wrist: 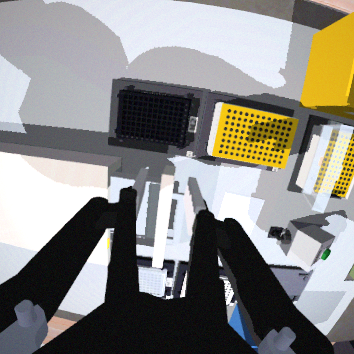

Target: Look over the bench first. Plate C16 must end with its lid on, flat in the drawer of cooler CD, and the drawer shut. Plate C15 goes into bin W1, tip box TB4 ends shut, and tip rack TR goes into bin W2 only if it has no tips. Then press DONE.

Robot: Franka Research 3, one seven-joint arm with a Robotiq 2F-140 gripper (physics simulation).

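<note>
My gripper (166,183) is partly open and empty, with its fingers on either side of the drawer's cream front panel (162,220) in the view. The drawer stands out from the pale cooler (50,195) at the left; its grey interior partly shows. A black rack (154,117) sits in a dark holder at upper middle; whether it holds tips is unclear. A yellow perforated rack (255,135) sits beside it. Another yellow rack (344,162), under a see-through cover, is at the right edge. A white plate (151,281) and a second plate (229,290) show partly behind the fingers. Labels are unreadable.
A tall yellow block or bin (327,65) stands at the upper right. A grey box (307,245) with a green button (325,254) stands at the right, beside a small black fitting (279,233). A pale rectangle (241,210) lies right of the fingers. A blue object (241,322) is partly hidden below.
</note>
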